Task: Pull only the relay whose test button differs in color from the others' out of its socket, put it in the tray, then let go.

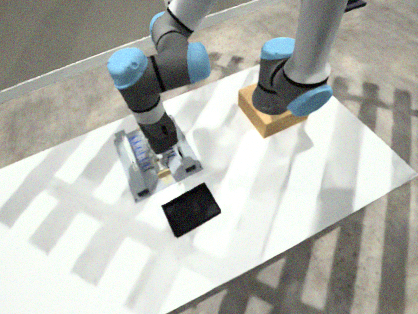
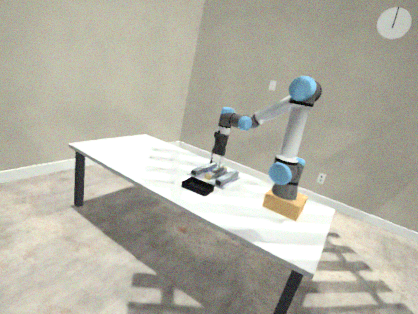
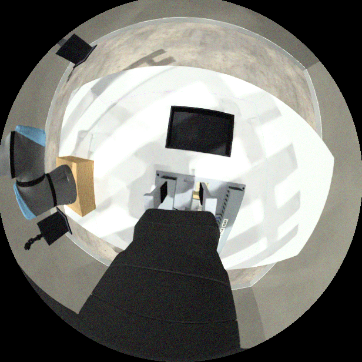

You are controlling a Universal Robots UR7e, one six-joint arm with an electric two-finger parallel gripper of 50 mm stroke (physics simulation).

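Where they show: gripper, fingertip midpoint: (image 1: 174,161) (image 2: 214,164); arm's base at its link origin: (image 1: 271,100) (image 2: 283,193).
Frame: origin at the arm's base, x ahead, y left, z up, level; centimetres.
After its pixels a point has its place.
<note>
The grey panel (image 1: 131,175) (image 2: 228,178) (image 3: 233,200) lies on the table with a raised duct along each side and blue wires inside. The relays and their test buttons are hidden or too blurred to make out, so the differing one cannot be told. My gripper (image 1: 168,158) @[x 42.2, y 12.7, z 5.2 cm] (image 2: 217,161) @[x 42.2, y 12.7, z 5.2 cm] (image 3: 182,188) points down low over the panel, between the ducts. It is open, with nothing between its fingers. The black tray (image 1: 191,210) @[x 43.3, y 24.6, z -8.4 cm] (image 2: 198,186) @[x 44.5, y 22.1, z -8.4 cm] (image 3: 200,131) lies beside the panel's near end, and no relay shows in it.
A tan block (image 1: 164,175) @[x 47.8, y 9.0, z -6.7 cm] (image 2: 208,176) @[x 47.0, y 8.9, z -5.7 cm] sits at the panel's tray-side end, in line with the row. The ducts rise on either side of my fingers. The arm's base stands on a wooden block (image 1: 266,125) @[x 7.5, y 9.3, z -0.7 cm] (image 2: 284,205) @[x -4.2, y 8.9, z -2.6 cm] (image 3: 86,185) on the table (image 1: 300,175) @[x 4.2, y 28.5, z -8.7 cm].
</note>
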